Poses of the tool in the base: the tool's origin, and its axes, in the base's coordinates. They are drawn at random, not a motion.
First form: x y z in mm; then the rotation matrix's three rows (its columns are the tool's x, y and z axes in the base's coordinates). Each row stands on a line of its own.
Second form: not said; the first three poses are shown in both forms.
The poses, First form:
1:
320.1 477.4 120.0
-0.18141 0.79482 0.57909
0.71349 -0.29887 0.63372
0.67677 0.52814 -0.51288
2:
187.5 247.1 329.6
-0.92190 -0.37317 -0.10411
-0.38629 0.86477 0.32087
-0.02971 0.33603 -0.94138
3:
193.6 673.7 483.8
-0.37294 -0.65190 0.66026
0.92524 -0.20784 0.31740
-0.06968 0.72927 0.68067
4:
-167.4 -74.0 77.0
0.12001 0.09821 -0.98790
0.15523 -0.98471 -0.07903
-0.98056 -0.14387 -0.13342
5:
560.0 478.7 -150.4
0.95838 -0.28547 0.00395
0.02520 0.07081 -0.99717
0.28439 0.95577 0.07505
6:
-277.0 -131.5 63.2
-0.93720 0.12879 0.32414
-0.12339 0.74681 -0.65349
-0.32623 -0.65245 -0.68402
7:
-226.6 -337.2 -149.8
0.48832 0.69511 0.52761
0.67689 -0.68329 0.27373
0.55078 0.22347 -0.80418
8:
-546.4 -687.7 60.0
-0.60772 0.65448 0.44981
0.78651 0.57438 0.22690
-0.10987 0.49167 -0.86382
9:
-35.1 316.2 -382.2
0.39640 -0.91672 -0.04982
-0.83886 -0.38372 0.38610
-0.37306 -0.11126 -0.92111
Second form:
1: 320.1 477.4 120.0 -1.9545 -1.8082 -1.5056
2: 187.5 247.1 329.6 0.6104 -2.9963 -0.5280
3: 193.6 673.7 483.8 0.4699 0.8328 1.7993
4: -167.4 -74.0 77.0 -2.3181 -0.2625 2.0388
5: 560.0 478.7 -150.4 1.4849 -0.2132 0.2362
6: -277.0 -131.5 63.2 0.0042 2.5969 -1.0070
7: -226.6 -337.2 -149.8 -2.6849 -1.2379 -0.9730
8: -546.4 -687.7 60.0 1.1792 2.4926 0.5880
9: -35.1 316.2 -382.2 -2.3592 1.5333 0.3693
